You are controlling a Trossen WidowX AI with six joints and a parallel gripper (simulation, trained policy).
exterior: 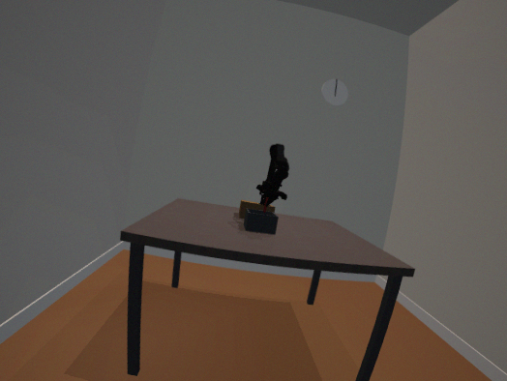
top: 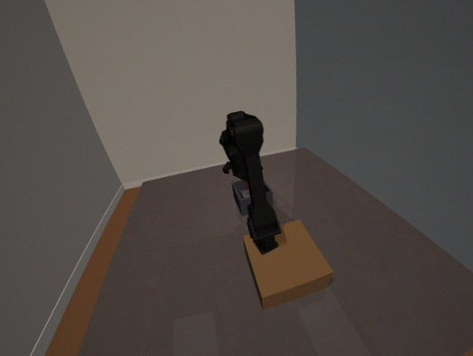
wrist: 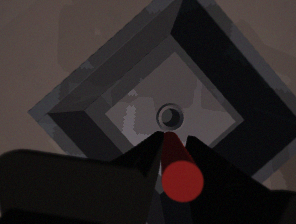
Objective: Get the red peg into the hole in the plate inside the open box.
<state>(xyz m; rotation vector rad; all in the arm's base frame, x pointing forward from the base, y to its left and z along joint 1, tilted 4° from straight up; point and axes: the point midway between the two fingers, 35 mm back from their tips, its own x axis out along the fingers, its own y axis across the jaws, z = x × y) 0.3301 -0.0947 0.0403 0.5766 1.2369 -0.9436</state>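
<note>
Right now my gripper tip is 10 mm to the right of the red peg and 10 mm below it. Round my gripper tip: grey plate (10 mm to the right, 90 mm below); then dark blue-grey box (10 mm to the right, 110 mm below).
</note>
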